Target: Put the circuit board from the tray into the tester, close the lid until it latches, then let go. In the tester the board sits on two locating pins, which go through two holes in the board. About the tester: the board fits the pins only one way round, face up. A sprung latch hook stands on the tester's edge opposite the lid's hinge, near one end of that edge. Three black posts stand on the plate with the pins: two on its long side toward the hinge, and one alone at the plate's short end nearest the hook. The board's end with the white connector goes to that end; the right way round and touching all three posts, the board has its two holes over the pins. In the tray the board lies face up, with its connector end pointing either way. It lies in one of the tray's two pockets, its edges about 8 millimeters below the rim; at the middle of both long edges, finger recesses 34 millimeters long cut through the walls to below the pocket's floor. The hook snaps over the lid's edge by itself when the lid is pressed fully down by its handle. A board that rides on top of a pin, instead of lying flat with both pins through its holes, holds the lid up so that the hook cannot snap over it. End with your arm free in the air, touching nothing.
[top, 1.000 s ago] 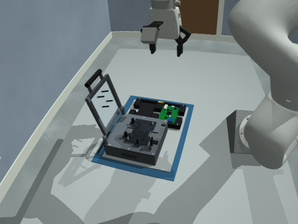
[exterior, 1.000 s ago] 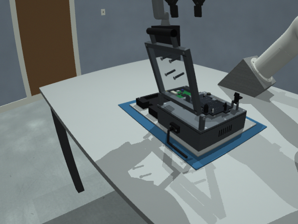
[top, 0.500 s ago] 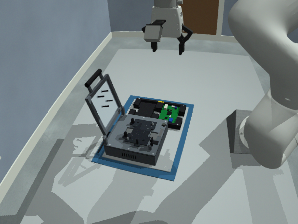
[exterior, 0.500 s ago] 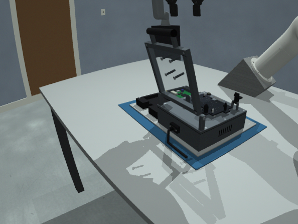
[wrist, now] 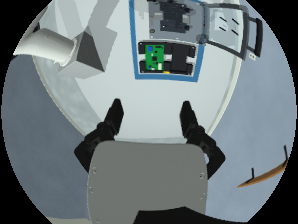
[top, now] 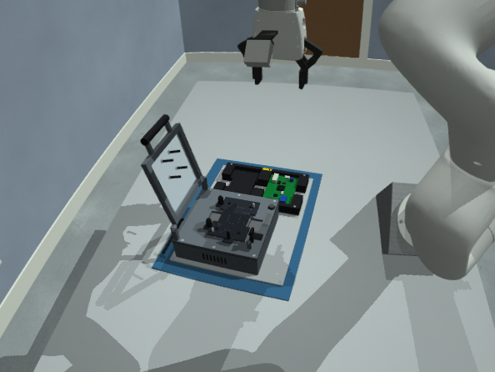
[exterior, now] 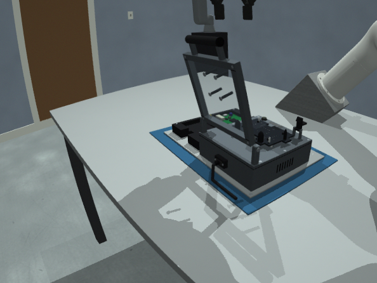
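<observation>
The green circuit board lies 29 cm below my hand and 1 cm to the right of it. Round my hand: pin plate 24 cm below, 15 cm to the left, 10 cm ahead; then lid 22 cm ahead, 13 cm below, 11 cm to the left; then latch hook 22 cm to the left, 22 cm below, 5 cm ahead.
</observation>
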